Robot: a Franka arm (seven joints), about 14 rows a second.
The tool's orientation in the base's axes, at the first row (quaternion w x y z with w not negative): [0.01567, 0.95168, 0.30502, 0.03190]
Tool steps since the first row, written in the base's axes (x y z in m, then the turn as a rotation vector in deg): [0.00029, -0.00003, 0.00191, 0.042, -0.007, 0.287]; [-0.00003, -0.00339, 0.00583, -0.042, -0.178, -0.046]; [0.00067, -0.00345, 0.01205, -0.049, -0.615, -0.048]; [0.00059, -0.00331, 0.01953, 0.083, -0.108, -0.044]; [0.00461, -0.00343, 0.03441, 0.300, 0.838, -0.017]
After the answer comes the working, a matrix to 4 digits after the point.
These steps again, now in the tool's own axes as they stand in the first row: [0.00032, 0.00029, -0.00188, 0.045, 0.044, -0.283]; [-0.00170, 0.00303, -0.00578, -0.140, 0.118, 0.045]; [-0.00085, 0.00379, -0.01194, -0.400, 0.469, 0.051]; [-0.00045, 0.00400, -0.01940, 0.002, 0.134, 0.051]; [0.00351, 0.00716, -0.03396, 0.730, -0.509, 0.029]
The tool's axes in the first row as the columns of a matrix, in the base's axes (rounded; the answer above uses it unrounded):
[0.8119, 0.5796, 0.0703]
[0.5816, -0.8134, -0.0104]
[0.0512, 0.0493, -0.9975]

